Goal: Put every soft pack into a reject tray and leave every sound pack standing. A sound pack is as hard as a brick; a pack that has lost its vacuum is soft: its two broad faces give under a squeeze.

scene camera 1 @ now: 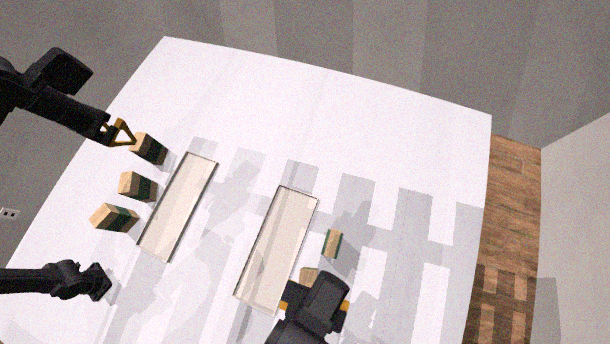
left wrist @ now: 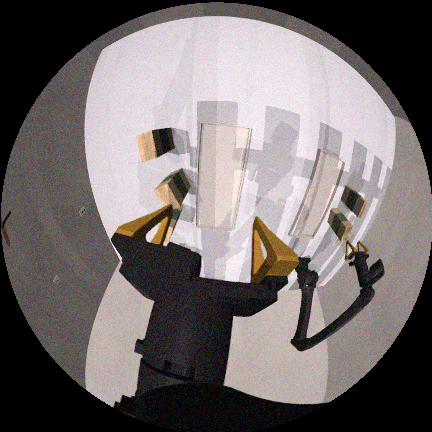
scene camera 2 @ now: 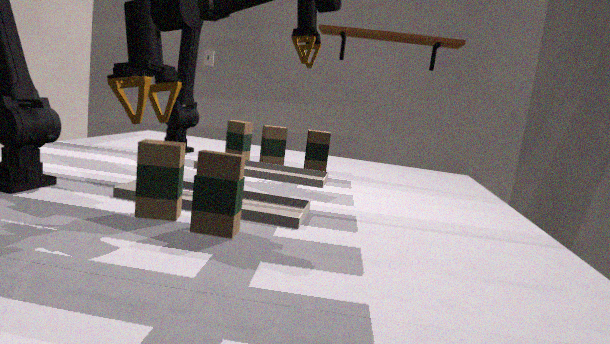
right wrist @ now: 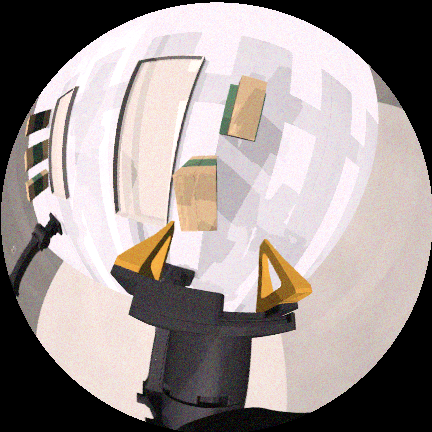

Scene:
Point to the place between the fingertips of my left gripper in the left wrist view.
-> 212,213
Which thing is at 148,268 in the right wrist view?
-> My right gripper.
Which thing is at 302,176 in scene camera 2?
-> A reject tray.

